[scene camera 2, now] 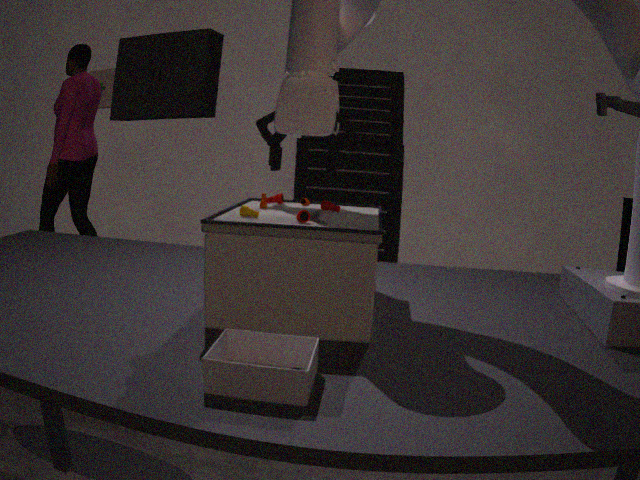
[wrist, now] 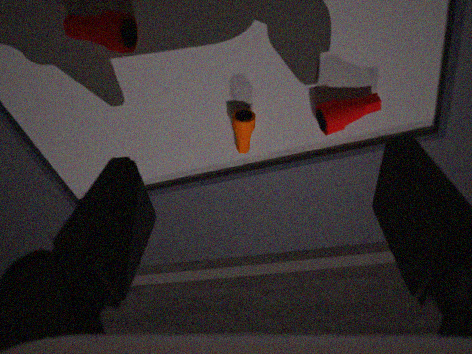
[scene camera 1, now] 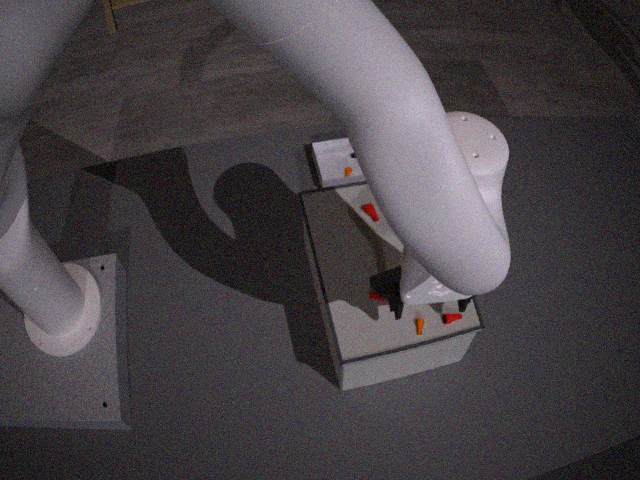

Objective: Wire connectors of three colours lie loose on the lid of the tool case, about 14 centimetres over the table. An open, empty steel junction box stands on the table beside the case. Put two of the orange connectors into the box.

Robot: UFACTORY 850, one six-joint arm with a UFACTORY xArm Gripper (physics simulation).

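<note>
My gripper (scene camera 1: 430, 308) (scene camera 2: 303, 164) (wrist: 257, 180) is open and empty above the lid (scene camera 1: 356, 341) (scene camera 2: 356, 222) (wrist: 170, 100). Below it an orange connector (scene camera 1: 419, 326) (scene camera 2: 305, 201) (wrist: 243, 131) lies near the lid's edge; in the wrist view it shows between the fingertips. Another orange connector (scene camera 2: 263, 200) is on the lid beside a red one (scene camera 1: 452, 318) (scene camera 2: 274, 198) (wrist: 348, 114); the arm hides that orange one in scene camera 1. An orange connector (scene camera 1: 348, 171) lies inside the junction box (scene camera 1: 330, 153) (scene camera 2: 258, 382), which the arm partly covers. A dark spot there is unclear.
More red connectors (scene camera 1: 370, 211) (scene camera 2: 329, 206) (wrist: 100, 31) and a yellow connector (scene camera 2: 248, 211) lie on the lid. The tool case (scene camera 1: 408, 364) (scene camera 2: 289, 284) stands beside the junction box. A person (scene camera 2: 77, 118) stands in the background beyond the table.
</note>
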